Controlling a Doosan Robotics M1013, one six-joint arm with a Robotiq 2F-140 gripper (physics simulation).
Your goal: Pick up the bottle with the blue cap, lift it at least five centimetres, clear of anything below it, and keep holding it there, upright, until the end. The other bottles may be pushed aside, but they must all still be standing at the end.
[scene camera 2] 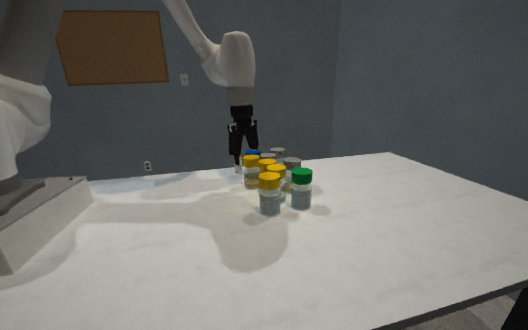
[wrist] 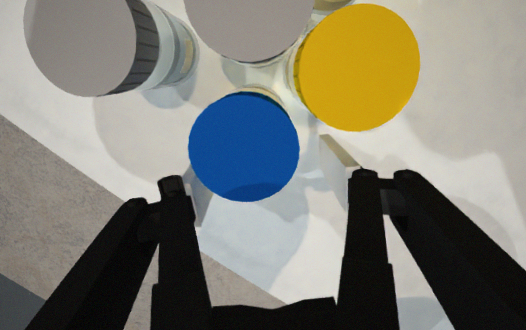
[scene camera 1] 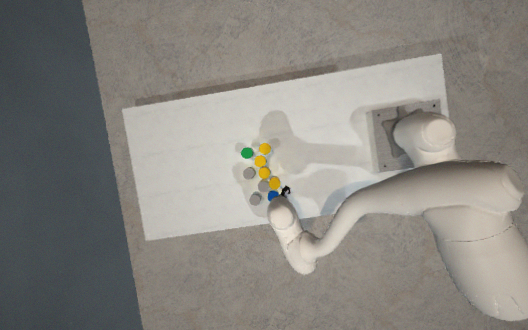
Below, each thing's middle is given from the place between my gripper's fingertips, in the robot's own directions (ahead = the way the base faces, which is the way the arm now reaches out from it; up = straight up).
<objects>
Now: hand 20 mm to the left of the blue-capped bottle (wrist: 244, 147), 20 mm below it and 20 mm short of it. The rest, counted from my hand: green-capped bottle (scene camera 2: 301, 190): 260 mm to the right, 70 mm ahead, 20 mm above.
</objects>
